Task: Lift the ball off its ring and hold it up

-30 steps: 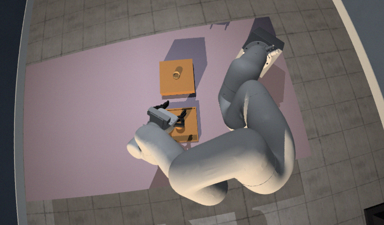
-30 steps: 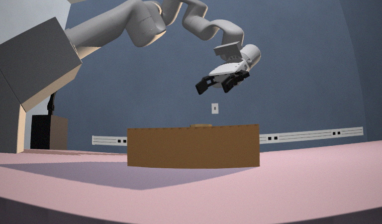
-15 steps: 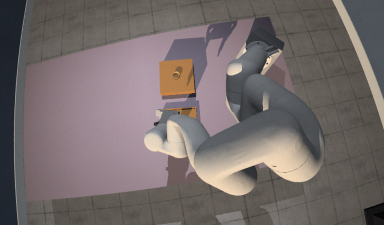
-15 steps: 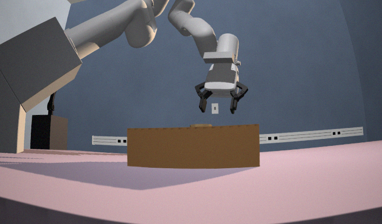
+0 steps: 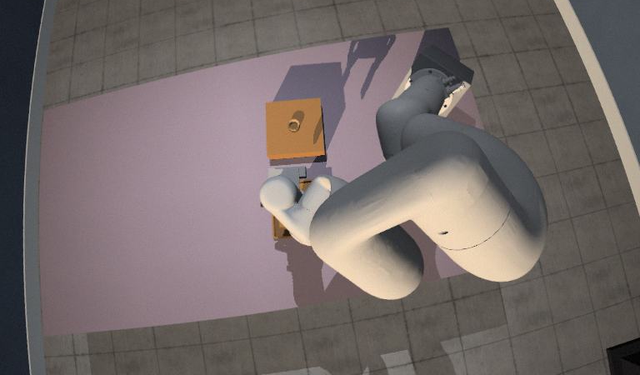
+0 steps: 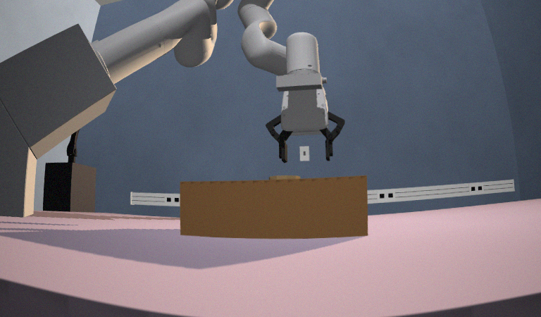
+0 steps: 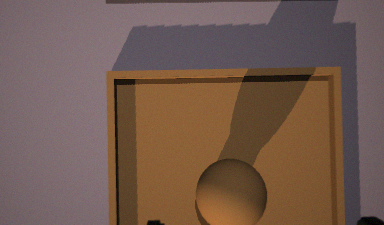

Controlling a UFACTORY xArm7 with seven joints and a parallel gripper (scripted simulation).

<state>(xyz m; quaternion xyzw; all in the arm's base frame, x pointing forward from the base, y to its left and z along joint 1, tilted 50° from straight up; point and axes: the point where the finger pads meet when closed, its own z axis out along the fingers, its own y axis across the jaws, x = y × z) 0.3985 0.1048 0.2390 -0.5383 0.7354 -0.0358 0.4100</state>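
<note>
The orange tray lies 13 cm below my hand.
</note>
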